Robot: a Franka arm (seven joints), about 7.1 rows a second.
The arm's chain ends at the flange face. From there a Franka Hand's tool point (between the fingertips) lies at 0.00 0.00 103.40 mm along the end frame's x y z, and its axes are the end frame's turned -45 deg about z.
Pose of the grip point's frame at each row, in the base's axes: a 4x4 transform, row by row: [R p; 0 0 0 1], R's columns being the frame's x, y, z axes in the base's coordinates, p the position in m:
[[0.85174 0.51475 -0.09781 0.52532], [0.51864 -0.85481 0.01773 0.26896], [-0.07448 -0.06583 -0.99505 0.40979], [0 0 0 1]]
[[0.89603 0.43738 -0.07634 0.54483], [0.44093 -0.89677 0.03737 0.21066], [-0.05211 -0.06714 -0.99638 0.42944], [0 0 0 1]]
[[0.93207 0.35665 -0.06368 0.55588], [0.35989 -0.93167 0.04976 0.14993], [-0.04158 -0.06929 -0.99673 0.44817], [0 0 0 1]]
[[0.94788 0.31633 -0.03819 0.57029], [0.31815 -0.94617 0.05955 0.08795], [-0.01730 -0.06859 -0.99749 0.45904], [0 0 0 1]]
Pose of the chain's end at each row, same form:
[[0.96625 -0.23829 -0.09781 0.53543], [-0.23771 -0.97118 0.01773 0.26713], [-0.09921 0.00612 -0.99505 0.51268], [0 0 0 1]]
[[0.94286 -0.32431 -0.07634 0.55272], [-0.32233 -0.94590 0.03737 0.20680], [-0.08432 -0.01063 -0.99638 0.53247], [0 0 0 1]]
[[0.91126 -0.40688 -0.06368 0.56246], [-0.40431 -0.91327 0.04976 0.14478], [-0.07840 -0.01959 -0.99673 0.55123], [0 0 0 1]]
[[0.89393 -0.44657 -0.03819 0.57424], [-0.44408 -0.89401 0.05955 0.08179], [-0.06073 -0.03627 -0.99749 0.56218], [0 0 0 1]]

